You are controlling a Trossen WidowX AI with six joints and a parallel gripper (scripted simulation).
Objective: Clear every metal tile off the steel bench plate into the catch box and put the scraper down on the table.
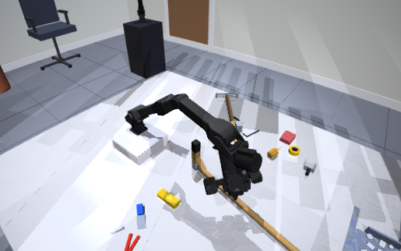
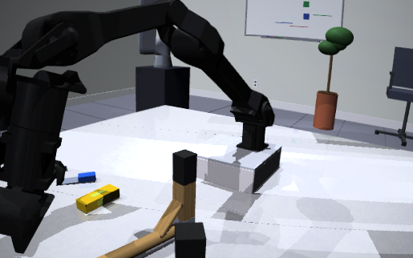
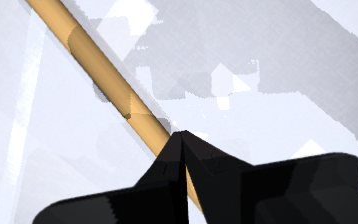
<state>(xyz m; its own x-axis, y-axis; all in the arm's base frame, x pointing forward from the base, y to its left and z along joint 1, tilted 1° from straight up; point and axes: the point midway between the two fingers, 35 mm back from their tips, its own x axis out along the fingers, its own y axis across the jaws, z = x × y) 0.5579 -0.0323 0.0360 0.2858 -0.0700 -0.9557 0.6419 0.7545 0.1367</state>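
Right now my gripper tip is 4 cm short of the long scraper and 2 cm to the right of it. Round my gripper tip: yellow level: 21 cm behind, 11 cm to the right, 5 cm below; orange piece: 36 cm to the left, 5 cm below, 2 cm behind; blue-tipped block: 23 cm to the right, 23 cm behind, 6 cm below.
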